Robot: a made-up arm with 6 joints. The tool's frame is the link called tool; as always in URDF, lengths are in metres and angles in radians. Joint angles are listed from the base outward.
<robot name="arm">
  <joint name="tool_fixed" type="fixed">
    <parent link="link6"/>
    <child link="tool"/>
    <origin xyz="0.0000 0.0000 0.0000"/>
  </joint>
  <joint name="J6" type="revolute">
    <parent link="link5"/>
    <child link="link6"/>
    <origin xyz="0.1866 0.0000 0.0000"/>
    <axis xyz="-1 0 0"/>
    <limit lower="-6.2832" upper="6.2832"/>
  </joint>
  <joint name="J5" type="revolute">
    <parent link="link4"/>
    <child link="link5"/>
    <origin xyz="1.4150 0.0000 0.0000"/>
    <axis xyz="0 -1 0"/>
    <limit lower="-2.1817" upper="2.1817"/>
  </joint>
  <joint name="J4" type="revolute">
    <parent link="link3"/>
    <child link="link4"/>
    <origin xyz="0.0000 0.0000 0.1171"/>
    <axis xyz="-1 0 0"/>
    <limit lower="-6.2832" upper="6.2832"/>
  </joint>
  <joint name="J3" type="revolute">
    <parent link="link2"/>
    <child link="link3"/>
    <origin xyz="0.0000 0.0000 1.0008"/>
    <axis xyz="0 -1 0"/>
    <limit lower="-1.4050" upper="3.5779"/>
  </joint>
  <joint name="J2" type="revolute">
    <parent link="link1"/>
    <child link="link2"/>
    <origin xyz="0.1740 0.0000 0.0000"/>
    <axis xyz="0 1 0"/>
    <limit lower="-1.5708" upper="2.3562"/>
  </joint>
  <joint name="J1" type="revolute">
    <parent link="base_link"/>
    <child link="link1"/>
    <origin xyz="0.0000 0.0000 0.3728"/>
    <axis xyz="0 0 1"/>
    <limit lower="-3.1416" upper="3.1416"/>
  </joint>
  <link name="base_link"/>
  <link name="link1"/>
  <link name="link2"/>
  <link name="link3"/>
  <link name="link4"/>
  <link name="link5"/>
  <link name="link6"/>
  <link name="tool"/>
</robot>
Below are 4 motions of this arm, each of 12 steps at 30 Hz.
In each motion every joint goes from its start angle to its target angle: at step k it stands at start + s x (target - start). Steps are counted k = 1, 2, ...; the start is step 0. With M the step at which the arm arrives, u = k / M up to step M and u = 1 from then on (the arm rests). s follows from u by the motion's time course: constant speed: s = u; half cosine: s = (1 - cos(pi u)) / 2; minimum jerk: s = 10 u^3 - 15 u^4 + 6 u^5.
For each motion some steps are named. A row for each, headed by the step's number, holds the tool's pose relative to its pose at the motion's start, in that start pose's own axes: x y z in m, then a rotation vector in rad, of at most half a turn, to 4 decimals.
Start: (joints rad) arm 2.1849 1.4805 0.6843 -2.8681 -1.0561 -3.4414
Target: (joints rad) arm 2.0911 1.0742 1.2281 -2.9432 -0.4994 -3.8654
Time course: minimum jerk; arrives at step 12
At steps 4, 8, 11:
4: 0.2046 -0.0596 0.2984 0.0481 -0.0877 -0.0323
8: 0.4919 -0.1371 1.2878 0.2080 -0.3477 -0.0795
11: 0.4843 -0.1246 1.6619 0.2719 -0.4429 -0.0766

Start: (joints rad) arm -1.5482 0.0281 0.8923 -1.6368 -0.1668 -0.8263
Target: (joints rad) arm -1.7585 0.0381 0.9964 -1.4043 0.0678 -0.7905
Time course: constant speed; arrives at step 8
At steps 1, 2, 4, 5, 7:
1: -0.0054 0.0375 0.0090 -0.0550 -0.0273 0.0369
2: -0.0116 0.0751 0.0166 -0.1099 -0.0541 0.0744
4: -0.0269 0.1501 0.0275 -0.2198 -0.1063 0.1513
5: -0.0358 0.1874 0.0308 -0.2748 -0.1315 0.1906
7: -0.0559 0.2611 0.0329 -0.3846 -0.1801 0.2709

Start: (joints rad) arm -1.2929 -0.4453 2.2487 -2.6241 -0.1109 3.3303
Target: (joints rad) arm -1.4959 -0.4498 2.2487 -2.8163 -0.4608 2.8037
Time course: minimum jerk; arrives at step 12
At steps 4, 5, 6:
4: 0.0021 0.0524 0.0628 0.1370 -0.0958 0.0172
5: 0.0012 0.0866 0.1031 0.2273 -0.1565 0.0335
6: -0.0021 0.1249 0.1478 0.3293 -0.2228 0.0566

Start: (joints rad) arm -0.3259 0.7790 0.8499 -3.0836 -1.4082 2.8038
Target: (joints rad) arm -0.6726 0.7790 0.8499 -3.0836 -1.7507 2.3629
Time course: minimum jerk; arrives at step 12
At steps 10, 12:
10: -0.0631 -0.6348 0.4069 0.0876 -0.2485 0.1813
12: -0.0661 -0.6550 0.4254 0.0907 -0.2547 0.1915

